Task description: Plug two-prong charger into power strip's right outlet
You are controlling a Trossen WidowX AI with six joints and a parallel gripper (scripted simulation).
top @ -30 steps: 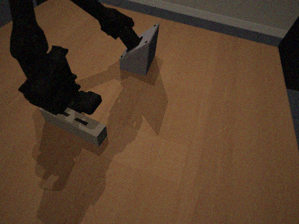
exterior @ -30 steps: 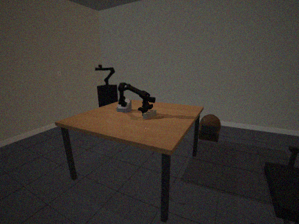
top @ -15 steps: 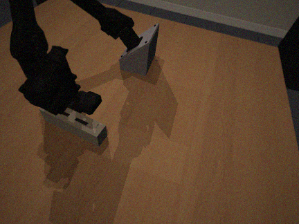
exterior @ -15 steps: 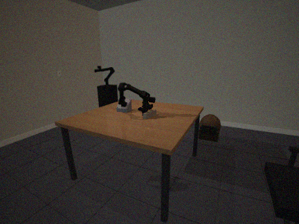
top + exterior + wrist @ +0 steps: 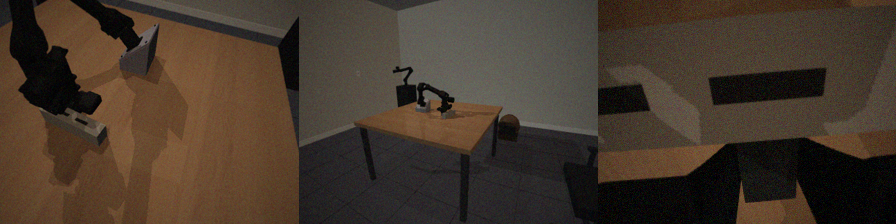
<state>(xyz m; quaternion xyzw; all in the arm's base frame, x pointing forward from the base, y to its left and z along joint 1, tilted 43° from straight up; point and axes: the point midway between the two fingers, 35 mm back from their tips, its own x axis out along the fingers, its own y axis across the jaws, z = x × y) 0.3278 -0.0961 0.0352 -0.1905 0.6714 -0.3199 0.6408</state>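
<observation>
My gripper tip is 20 mm short of the charger and 10 mm below it.
</observation>
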